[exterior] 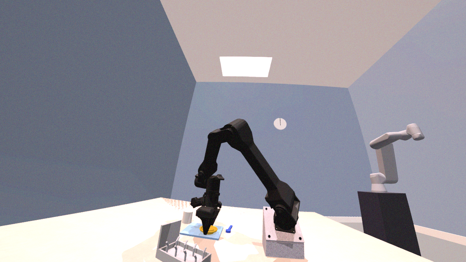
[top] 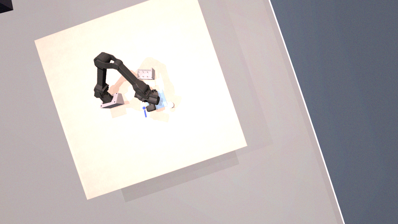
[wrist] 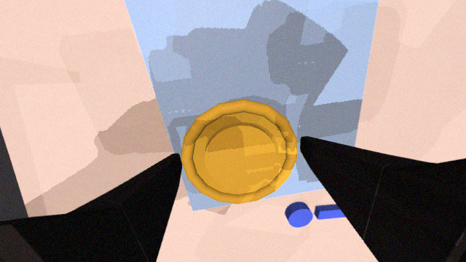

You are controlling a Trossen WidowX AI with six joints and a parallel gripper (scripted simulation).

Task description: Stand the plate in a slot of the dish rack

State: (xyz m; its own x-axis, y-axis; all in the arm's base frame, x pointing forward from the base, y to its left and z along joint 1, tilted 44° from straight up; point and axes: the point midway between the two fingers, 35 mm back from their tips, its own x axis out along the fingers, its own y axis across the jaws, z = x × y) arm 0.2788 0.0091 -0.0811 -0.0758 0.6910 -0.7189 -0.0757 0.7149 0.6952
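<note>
Now: the light blue mat 30 mm ahead of my gripper tip, 20 mm to the right of it and 10 mm below it. Round my gripper tip: white cup 140 mm ahead, 80 mm to the right, 10 mm above; then blue spoon 70 mm to the right, 70 mm behind, 10 mm below; then yellow plate right at my gripper tip.
</note>
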